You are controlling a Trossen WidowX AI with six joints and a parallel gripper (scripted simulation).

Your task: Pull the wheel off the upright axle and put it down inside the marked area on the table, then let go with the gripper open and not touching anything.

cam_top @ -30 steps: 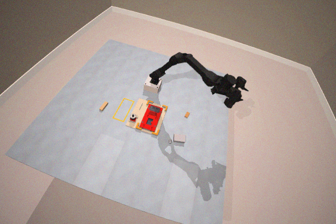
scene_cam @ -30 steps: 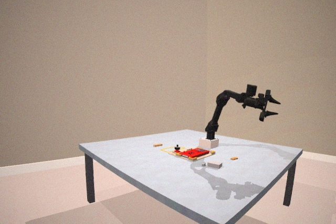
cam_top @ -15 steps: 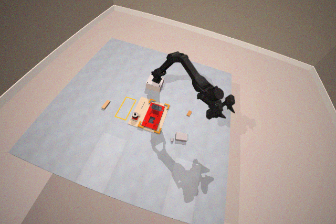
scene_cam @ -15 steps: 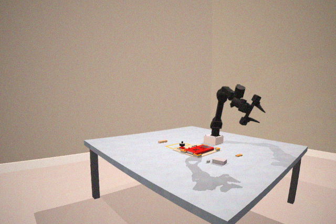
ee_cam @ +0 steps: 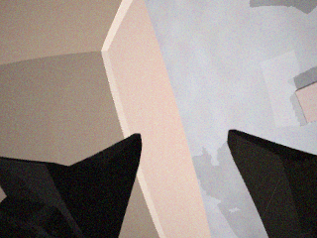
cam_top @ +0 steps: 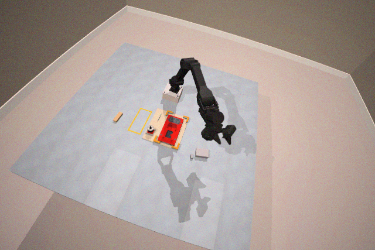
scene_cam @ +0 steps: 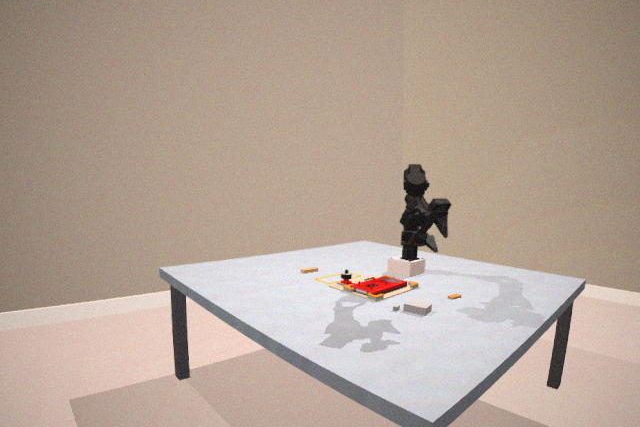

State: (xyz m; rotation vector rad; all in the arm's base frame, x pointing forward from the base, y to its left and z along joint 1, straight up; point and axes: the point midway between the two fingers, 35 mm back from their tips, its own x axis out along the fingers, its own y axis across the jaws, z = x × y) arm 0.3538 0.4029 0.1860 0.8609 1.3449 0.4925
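Now: gripper tip 420 mm to the left of the wheel and 190 mm above it. Also, from my gripper tip: small orange block 220 mm below, 220 mm behind, 90 mm to the right; small cube 220 mm below, 130 mm to the right, 30 mm ahead; grey block 210 mm below, 80 mm to the right, 10 mm behind.
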